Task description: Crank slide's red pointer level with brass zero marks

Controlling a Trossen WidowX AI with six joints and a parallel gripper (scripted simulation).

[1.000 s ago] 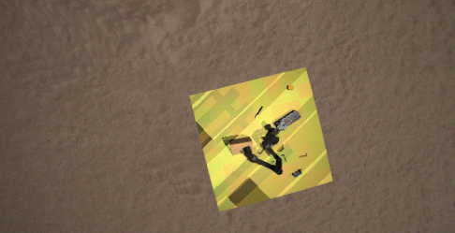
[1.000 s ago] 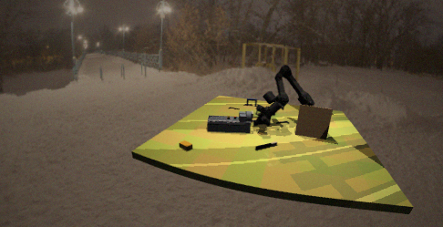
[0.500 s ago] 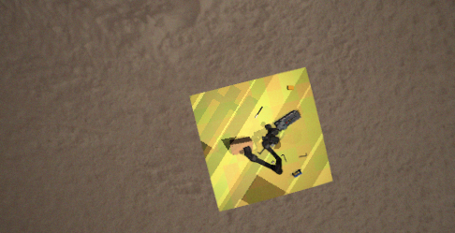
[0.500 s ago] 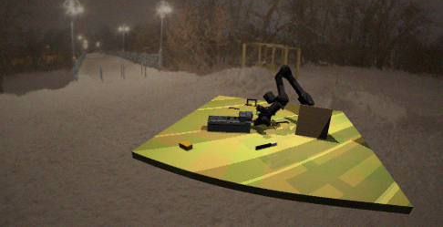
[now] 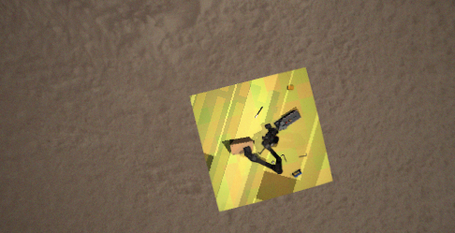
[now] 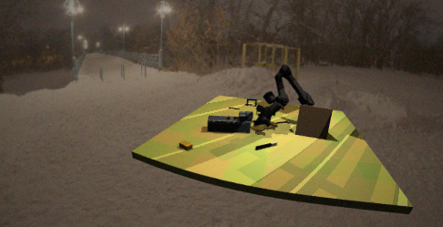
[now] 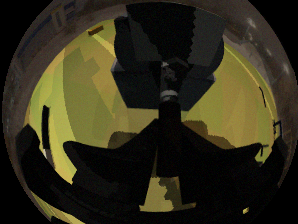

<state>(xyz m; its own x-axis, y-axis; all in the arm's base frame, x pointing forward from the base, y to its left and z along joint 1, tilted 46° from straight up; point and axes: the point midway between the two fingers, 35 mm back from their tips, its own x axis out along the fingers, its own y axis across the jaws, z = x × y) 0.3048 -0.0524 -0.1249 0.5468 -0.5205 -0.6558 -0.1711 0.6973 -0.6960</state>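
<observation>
Now: the red pointer 12 cm ahead of my gripper tip, 3 cm to the left of it and 5 cm above it. The rest, counted from my gripper tip: black stick (10 cm behind, 21 cm to the left, 2 cm below); then crank handle (2 cm behind, 3 cm above); then grey block (7 cm behind, 13 cm to the right).
</observation>
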